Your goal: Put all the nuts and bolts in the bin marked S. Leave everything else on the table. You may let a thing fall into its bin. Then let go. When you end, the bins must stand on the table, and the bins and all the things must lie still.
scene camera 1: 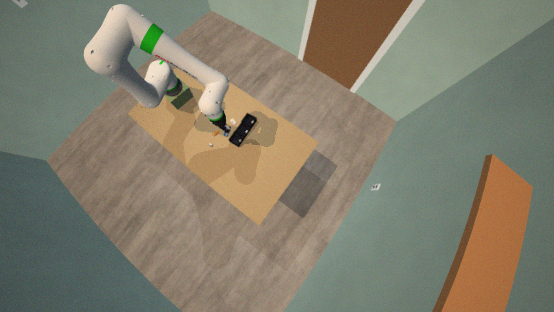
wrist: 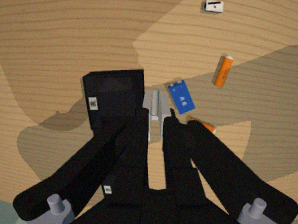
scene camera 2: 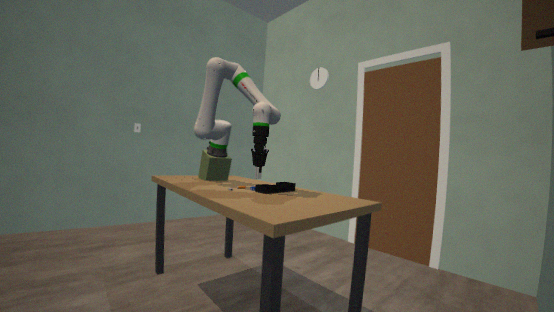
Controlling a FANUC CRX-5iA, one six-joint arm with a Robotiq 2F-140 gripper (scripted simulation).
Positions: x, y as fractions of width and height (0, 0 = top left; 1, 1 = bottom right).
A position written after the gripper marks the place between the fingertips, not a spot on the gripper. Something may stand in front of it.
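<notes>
There's a long black bin (wrist: 0.37, 0.43) that you can see here, and you can see the gripper (wrist: 0.52, 0.46) too.
</notes>
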